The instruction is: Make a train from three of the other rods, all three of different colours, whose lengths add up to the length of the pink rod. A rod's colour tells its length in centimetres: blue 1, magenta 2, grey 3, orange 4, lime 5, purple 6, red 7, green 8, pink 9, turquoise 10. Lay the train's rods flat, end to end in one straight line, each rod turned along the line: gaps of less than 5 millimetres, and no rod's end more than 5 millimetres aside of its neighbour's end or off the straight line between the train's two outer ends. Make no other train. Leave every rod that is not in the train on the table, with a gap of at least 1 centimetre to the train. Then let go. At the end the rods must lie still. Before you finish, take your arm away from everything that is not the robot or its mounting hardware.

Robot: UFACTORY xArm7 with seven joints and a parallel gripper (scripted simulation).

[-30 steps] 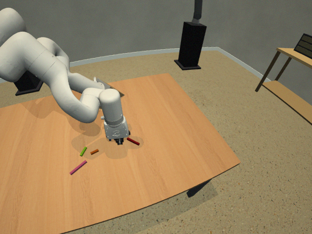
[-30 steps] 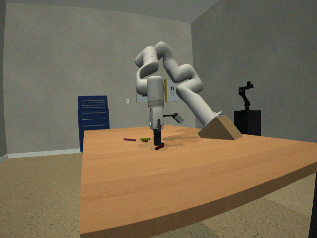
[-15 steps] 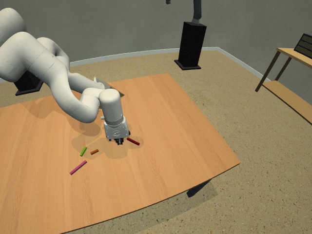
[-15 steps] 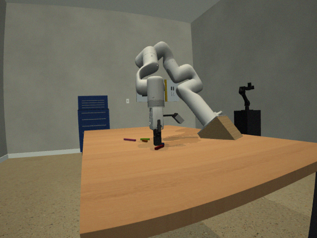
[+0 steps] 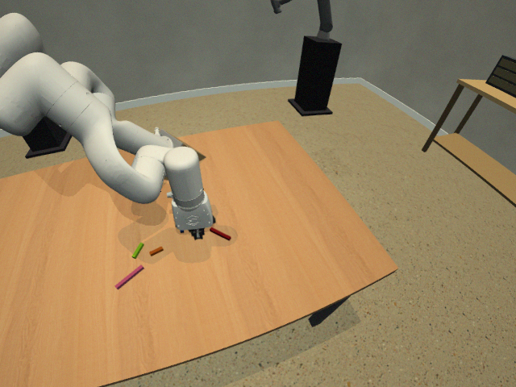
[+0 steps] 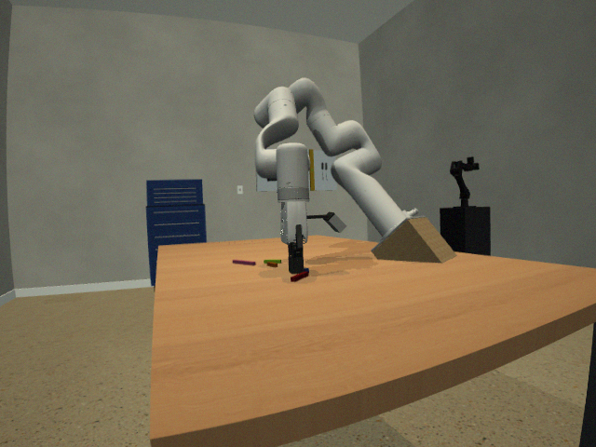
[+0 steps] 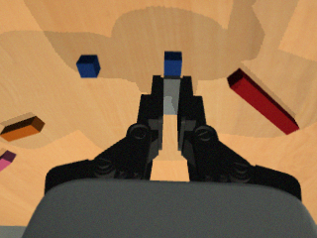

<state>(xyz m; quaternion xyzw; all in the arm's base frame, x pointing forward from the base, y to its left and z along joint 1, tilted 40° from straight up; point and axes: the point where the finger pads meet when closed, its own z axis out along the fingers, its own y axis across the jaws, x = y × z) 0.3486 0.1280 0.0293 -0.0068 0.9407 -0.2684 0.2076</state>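
The grey rod lies 2 cm below my hand. The rest, counted from my hand: orange rod (3 cm ahead, 13 cm to the right, 2 cm below); lime rod (1 cm ahead, 19 cm to the right, 2 cm below); red rod (1 cm ahead, 6 cm to the left, 2 cm below).
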